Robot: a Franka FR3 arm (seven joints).
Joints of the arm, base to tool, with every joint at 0 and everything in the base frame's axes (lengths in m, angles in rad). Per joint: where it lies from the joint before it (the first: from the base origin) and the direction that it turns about. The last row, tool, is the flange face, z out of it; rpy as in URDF.
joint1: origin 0 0 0.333 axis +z
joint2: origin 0 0 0 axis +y
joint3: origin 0 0 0.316 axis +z
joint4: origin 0.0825 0 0 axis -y
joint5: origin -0.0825 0 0.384 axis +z
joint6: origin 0 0 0 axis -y
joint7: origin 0.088 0 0 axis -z
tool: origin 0 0 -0.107 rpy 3.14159 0 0
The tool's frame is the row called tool.
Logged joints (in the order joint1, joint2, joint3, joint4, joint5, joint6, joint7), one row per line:
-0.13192 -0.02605 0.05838 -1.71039 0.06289 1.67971 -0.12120
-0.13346 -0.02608 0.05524 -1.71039 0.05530 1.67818 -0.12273
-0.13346 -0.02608 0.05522 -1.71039 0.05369 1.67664 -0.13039
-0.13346 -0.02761 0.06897 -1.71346 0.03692 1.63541 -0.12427
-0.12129 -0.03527 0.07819 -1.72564 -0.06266 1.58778 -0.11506
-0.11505 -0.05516 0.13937 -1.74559 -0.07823 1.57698 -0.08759
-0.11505 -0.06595 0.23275 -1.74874 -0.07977 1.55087 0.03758
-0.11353 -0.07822 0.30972 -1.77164 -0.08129 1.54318 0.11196
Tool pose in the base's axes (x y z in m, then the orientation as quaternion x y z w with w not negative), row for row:
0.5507 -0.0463 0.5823 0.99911 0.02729 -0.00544 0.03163
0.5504 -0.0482 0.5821 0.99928 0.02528 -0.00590 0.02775
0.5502 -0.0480 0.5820 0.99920 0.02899 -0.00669 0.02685
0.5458 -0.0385 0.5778 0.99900 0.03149 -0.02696 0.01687
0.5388 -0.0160 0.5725 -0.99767 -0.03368 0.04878 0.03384
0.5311 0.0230 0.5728 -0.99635 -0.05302 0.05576 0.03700
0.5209 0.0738 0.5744 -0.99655 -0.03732 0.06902 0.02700
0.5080 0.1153 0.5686 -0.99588 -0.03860 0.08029 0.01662
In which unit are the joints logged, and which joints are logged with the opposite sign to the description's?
The joints are logged in radians. Opposite sign: joint5.
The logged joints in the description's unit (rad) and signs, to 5 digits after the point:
-0.13192 -0.02605 0.05838 -1.71039 -0.06289 1.67971 -0.12120
-0.13346 -0.02608 0.05524 -1.71039 -0.05530 1.67818 -0.12273
-0.13346 -0.02608 0.05522 -1.71039 -0.05369 1.67664 -0.13039
-0.13346 -0.02761 0.06897 -1.71346 -0.03692 1.63541 -0.12427
-0.12129 -0.03527 0.07819 -1.72564 0.06266 1.58778 -0.11506
-0.11505 -0.05516 0.13937 -1.74559 0.07823 1.57698 -0.08759
-0.11505 -0.06595 0.23275 -1.74874 0.07977 1.55087 0.03758
-0.11353 -0.07822 0.30972 -1.77164 0.08129 1.54318 0.11196

